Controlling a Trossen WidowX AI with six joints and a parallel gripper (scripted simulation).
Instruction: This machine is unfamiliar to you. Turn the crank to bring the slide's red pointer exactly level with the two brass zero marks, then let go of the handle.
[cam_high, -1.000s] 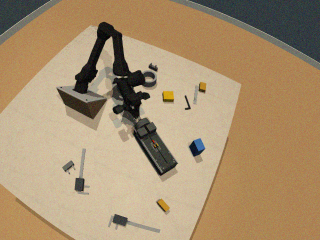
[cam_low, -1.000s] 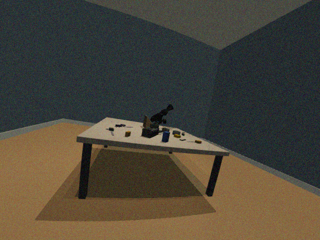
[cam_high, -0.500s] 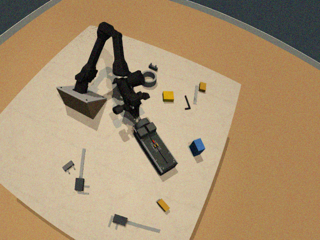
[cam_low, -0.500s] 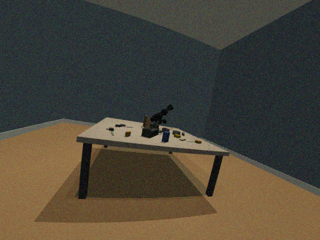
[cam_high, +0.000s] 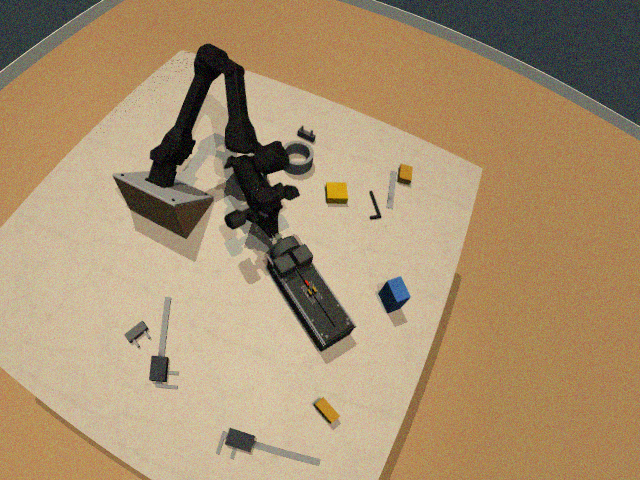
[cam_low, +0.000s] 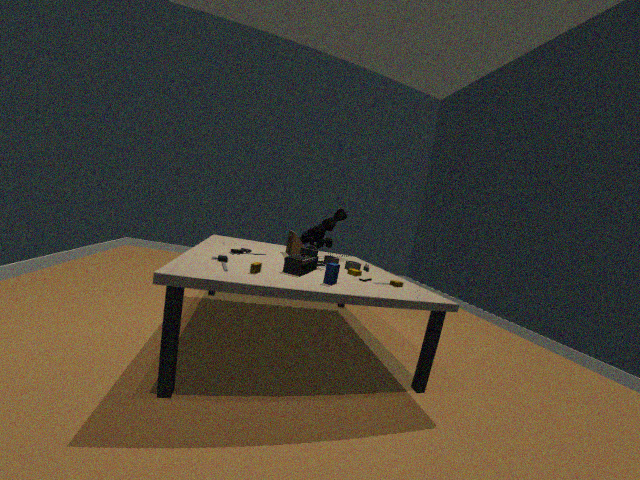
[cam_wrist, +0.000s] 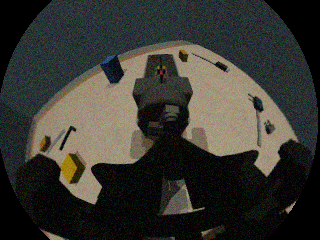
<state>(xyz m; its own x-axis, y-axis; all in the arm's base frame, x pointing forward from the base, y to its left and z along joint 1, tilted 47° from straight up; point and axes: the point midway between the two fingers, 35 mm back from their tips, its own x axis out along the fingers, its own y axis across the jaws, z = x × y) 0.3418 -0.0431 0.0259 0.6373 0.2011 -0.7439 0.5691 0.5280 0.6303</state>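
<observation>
My gripper tip is 30 mm below the crank handle, 10 mm to the right of it and 10 mm past it. Also, from my gripper tip: yellow block: 250 mm to the left, 90 mm ahead, 80 mm below; red pointer: 120 mm ahead, 80 mm to the right, 10 mm below; blue cube: 330 mm ahead, 50 mm below, 10 mm to the right.
</observation>
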